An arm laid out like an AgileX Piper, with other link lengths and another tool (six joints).
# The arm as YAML. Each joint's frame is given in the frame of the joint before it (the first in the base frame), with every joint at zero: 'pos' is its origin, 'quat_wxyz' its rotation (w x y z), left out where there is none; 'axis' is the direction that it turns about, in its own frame. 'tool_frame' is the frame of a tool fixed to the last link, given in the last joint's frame.
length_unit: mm
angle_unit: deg
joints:
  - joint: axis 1
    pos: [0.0, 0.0, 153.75]
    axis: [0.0, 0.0, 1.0]
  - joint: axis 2
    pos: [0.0, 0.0, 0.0]
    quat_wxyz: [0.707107, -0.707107, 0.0, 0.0]
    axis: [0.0, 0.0, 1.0]
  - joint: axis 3
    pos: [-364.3, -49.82, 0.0]
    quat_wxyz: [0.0, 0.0, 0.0, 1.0]
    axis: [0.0, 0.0, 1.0]
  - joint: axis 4
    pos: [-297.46, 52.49, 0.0]
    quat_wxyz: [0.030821, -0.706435, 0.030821, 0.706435]
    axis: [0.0, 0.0, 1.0]
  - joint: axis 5
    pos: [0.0, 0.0, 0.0]
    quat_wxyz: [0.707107, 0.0, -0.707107, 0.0]
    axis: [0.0, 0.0, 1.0]
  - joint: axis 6
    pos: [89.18, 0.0, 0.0]
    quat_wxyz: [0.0, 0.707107, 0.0, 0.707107]
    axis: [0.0, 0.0, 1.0]
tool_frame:
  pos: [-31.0, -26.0, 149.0]
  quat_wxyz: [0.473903, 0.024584, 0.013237, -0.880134]
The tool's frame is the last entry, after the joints.
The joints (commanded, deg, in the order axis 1, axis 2, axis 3, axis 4, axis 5, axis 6), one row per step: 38.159, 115.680, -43.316, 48.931, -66.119, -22.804; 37.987, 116.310, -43.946, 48.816, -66.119, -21.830; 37.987, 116.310, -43.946, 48.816, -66.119, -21.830; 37.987, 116.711, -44.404, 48.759, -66.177, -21.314; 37.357, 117.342, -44.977, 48.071, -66.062, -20.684; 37.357, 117.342, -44.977, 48.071, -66.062, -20.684; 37.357, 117.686, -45.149, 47.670, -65.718, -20.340; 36.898, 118.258, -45.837, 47.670, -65.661, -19.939; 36.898, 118.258, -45.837, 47.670, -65.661, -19.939; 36.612, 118.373, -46.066, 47.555, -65.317, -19.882; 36.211, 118.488, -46.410, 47.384, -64.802, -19.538; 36.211, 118.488, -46.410, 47.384, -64.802, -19.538
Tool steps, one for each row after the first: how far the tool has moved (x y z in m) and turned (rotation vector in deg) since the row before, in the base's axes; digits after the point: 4 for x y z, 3 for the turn. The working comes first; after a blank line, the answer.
Tool pose at each row, in the base's axes (x y z in m, rotation vector in deg; the steps are taken from these numbers as rounded here): 0.4974, 0.1543, 0.1364, -27.896, 99.063, -34.397; 0.5006, 0.1557, 0.1338, -27.028, 99.215, -33.739; 0.5006, 0.1557, 0.1338, -27.028, 99.215, -33.739; 0.5026, 0.1575, 0.1326, -26.571, 99.183, -33.329; 0.5074, 0.1566, 0.1301, -26.227, 99.215, -33.027; 0.5074, 0.1566, 0.1301, -26.227, 99.215, -33.027; 0.5083, 0.1590, 0.1269, -26.588, 99.436, -32.537; 0.5124, 0.1573, 0.1249, -25.804, 99.620, -32.485; 0.5124, 0.1573, 0.1249, -25.804, 99.620, -32.485; 0.5140, 0.1564, 0.1238, -25.702, 99.871, -32.398; 0.5165, 0.1553, 0.1225, -25.308, 100.239, -32.029; 0.5165, 0.1553, 0.1225, -25.308, 100.239, -32.029

0.0032, 0.0014, -0.0026, 0.924, -0.129, -0.204; 0.0000, 0.0000, 0.0000, 0.000, 0.000, 0.000; 0.0020, 0.0018, -0.0012, 0.518, -0.167, -0.038; 0.0048, -0.0009, -0.0025, 0.391, -0.073, -0.050; 0.0000, 0.0000, 0.0000, 0.000, 0.000, 0.000; 0.0009, 0.0024, -0.0032, 0.160, 0.336, 0.419; 0.0041, -0.0017, -0.0020, 0.472, -0.079, -0.501; 0.0000, 0.0000, 0.0000, 0.000, 0.000, 0.000; 0.0016, -0.0009, -0.0011, 0.138, 0.203, -0.090; 0.0025, -0.0011, -0.0013, 0.496, 0.227, -0.148; 0.0000, 0.0000, 0.0000, 0.000, 0.000, 0.000
